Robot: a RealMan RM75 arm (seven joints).
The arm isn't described. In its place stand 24 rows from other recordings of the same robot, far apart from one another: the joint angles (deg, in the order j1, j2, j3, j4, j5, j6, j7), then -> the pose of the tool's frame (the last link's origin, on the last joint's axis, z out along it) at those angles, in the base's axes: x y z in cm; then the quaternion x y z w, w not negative.
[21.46, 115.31, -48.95, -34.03, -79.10, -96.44, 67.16] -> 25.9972, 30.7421, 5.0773, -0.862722, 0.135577, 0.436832, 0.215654
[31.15, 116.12, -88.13, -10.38, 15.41, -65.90, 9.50] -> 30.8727, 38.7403, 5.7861, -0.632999, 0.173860, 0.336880, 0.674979
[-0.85, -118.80, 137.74, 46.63, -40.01, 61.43, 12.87] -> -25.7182, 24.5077, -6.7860, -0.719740, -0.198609, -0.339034, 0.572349
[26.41, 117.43, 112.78, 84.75, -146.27, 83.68, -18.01] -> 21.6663, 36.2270, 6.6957, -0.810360, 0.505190, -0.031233, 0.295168
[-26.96, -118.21, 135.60, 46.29, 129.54, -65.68, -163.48] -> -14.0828, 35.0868, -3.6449, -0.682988, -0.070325, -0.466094, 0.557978
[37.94, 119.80, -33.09, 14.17, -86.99, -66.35, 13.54] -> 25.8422, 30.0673, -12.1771, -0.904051, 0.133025, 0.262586, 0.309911
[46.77, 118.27, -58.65, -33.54, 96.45, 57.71, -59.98] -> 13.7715, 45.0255, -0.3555, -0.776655, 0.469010, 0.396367, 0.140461
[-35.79, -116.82, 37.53, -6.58, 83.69, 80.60, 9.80] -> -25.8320, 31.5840, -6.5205, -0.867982, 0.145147, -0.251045, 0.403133
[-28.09, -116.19, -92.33, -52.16, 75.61, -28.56, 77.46] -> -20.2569, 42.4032, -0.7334, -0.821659, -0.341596, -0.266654, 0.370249
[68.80, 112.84, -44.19, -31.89, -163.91, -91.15, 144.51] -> 14.2114, 43.0015, 1.3564, -0.869469, 0.448560, -0.183732, 0.095186
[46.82, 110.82, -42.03, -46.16, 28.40, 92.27, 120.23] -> 24.6070, 39.4905, 6.5377, 0.380265, 0.912775, 0.122101, 0.085620
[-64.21, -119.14, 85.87, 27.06, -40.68, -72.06, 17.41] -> -15.6185, 39.1176, -9.3808, -0.848472, -0.461213, 0.230908, 0.118573
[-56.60, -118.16, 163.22, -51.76, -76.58, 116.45, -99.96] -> -13.5668, 37.3495, 17.8974, -0.747752, -0.073654, -0.633250, 0.185572
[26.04, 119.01, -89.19, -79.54, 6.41, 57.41, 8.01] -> 21.6440, 39.6306, 2.4913, -0.747243, 0.451423, -0.054343, 0.484657
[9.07, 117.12, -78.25, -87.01, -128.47, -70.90, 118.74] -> 24.4907, 31.1260, 3.2055, -0.939675, 0.224095, -0.025186, 0.257211
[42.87, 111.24, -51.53, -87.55, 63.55, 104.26, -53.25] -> 8.0437, 36.4168, 13.0937, -0.979271, 0.102765, 0.098355, 0.144203
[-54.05, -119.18, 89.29, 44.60, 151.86, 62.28, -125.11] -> -16.2717, 42.0571, -7.0198, -0.946230, -0.049843, 0.260665, 0.184979
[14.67, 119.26, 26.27, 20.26, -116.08, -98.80, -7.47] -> 27.7964, 24.7876, -0.7709, -0.625955, 0.060620, 0.425660, 0.650630
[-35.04, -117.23, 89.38, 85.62, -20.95, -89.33, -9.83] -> -16.1680, 35.9291, 1.0773, -0.773648, -0.523377, 0.154751, 0.321866
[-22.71, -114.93, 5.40, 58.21, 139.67, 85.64, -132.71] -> -39.5877, 27.9245, 15.3873, -0.611747, -0.670446, -0.232389, 0.349661
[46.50, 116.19, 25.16, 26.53, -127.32, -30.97, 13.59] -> 18.8602, 39.3054, -12.6450, -0.885690, 0.211935, 0.206579, 0.357718
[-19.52, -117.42, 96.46, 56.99, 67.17, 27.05, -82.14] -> -21.3462, 38.2095, -3.5383, -0.862163, -0.247512, -0.227135, 0.379240
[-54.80, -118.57, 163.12, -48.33, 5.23, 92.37, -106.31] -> -29.0302, 36.0963, 4.6708, -0.842055, -0.514438, -0.047602, 0.155023
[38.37, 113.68, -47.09, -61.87, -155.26, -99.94, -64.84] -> 26.4640, 35.6865, 8.1118, 0.324857, 0.923986, 0.121538, 0.161078
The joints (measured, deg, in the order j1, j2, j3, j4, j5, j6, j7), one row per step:
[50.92 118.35 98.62 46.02 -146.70 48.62 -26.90]
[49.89 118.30 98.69 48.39 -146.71 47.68 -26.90]
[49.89 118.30 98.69 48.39 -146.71 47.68 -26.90]
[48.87 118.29 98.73 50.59 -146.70 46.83 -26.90]
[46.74 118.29 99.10 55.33 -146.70 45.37 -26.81]
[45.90 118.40 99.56 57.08 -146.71 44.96 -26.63]
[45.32 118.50 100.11 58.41 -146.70 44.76 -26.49]
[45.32 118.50 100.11 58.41 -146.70 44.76 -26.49]
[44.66 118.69 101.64 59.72 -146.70 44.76 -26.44]
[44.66 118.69 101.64 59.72 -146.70 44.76 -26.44]
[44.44 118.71 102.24 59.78 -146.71 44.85 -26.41]
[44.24 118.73 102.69 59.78 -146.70 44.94 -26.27]
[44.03 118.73 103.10 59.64 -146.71 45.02 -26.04]
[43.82 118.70 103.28 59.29 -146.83 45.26 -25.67]
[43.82 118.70 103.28 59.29 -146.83 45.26 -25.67]
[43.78 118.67 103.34 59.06 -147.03 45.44 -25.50]
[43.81 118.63 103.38 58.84 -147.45 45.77 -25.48]
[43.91 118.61 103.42 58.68 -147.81 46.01 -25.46]
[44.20 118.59 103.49 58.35 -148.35 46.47 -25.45]
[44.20 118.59 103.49 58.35 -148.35 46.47 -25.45]
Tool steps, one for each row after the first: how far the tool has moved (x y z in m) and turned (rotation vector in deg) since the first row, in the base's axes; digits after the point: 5 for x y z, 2 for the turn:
[-0.00459 0.00255 0.00623 1.85 0.86 1.46]
[-0.00459 0.00255 0.00623 1.85 0.86 1.46]
[-0.00850 0.00423 0.01190 3.52 1.66 2.74]
[-0.01688 0.00677 0.02531 7.03 3.47 5.18]
[-0.01934 0.00720 0.03069 8.42 4.42 5.69]
[-0.02134 0.00764 0.03535 9.51 5.25 5.97]
[-0.02134 0.00764 0.03535 9.51 5.25 5.97]
[-0.02128 0.00867 0.04269 11.03 6.52 5.62]
[-0.02128 0.00867 0.04269 11.03 6.52 5.62]
[-0.01895 0.00885 0.04473 11.39 6.84 5.09]
[-0.01670 0.00880 0.04605 11.65 7.16 4.52]
[-0.01366 0.00862 0.04703 11.87 7.44 3.78]
[-0.00946 0.00779 0.04668 11.77 7.47 2.81]
[-0.00946 0.00779 0.04668 11.77 7.47 2.81]
[-0.00733 0.00743 0.04639 11.65 7.29 2.37]
[-0.00529 0.00707 0.04610 11.40 6.77 2.10]
[-0.00437 0.00702 0.04591 11.22 6.36 1.98]
[-0.00358 0.00704 0.04521 10.81 5.71 1.82]
[-0.00358 0.00704 0.04521 10.81 5.71 1.82]

